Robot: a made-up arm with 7 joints. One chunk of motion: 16 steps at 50 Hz.
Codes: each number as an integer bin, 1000 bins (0 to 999) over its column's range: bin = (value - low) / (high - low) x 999, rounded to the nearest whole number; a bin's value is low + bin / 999 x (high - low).
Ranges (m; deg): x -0.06..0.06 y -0.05..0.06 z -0.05..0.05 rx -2..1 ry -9..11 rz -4..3
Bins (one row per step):
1: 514 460 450 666 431 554
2: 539 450 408 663 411 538
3: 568 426 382 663 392 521
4: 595 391 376 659 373 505
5: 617 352 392 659 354 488
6: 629 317 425 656 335 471
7: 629 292 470 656 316 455
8: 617 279 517 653 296 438
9: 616 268 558 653 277 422
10: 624 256 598 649 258 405
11: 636 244 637 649 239 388
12: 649 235 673 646 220 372
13: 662 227 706 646 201 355
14: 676 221 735 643 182 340
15: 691 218 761 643 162 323
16: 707 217 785 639 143 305
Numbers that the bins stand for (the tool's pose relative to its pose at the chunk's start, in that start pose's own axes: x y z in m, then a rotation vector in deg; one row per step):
1: 0.0017 0.0007 -0.0050 0.00 -0.37 -0.12
2: 0.0047 -0.0005 -0.0092 -0.01 -0.77 -0.23
3: 0.0082 -0.0031 -0.0118 -0.01 -1.15 -0.35
4: 0.0115 -0.0069 -0.0124 -0.02 -1.53 -0.46
5: 0.0141 -0.0112 -0.0108 -0.02 -1.91 -0.58
6: 0.0156 -0.0151 -0.0075 -0.03 -2.29 -0.70
7: 0.0156 -0.0178 -0.0030 -0.03 -2.67 -0.81
8: 0.0141 -0.0193 0.0018 -0.04 -3.07 -0.93
9: 0.0140 -0.0205 0.0059 -0.04 -3.45 -1.04
10: 0.0150 -0.0218 0.0099 -0.05 -3.83 -1.16
11: 0.0164 -0.0231 0.0138 -0.05 -4.22 -1.28
12: 0.0180 -0.0241 0.0174 -0.06 -4.60 -1.39
13: 0.0195 -0.0250 0.0207 -0.06 -4.98 -1.51
14: 0.0212 -0.0257 0.0236 -0.07 -5.36 -1.62
15: 0.0230 -0.0260 0.0262 -0.07 -5.76 -1.74
16: 0.0249 -0.0261 0.0286 -0.08 -6.14 -1.86

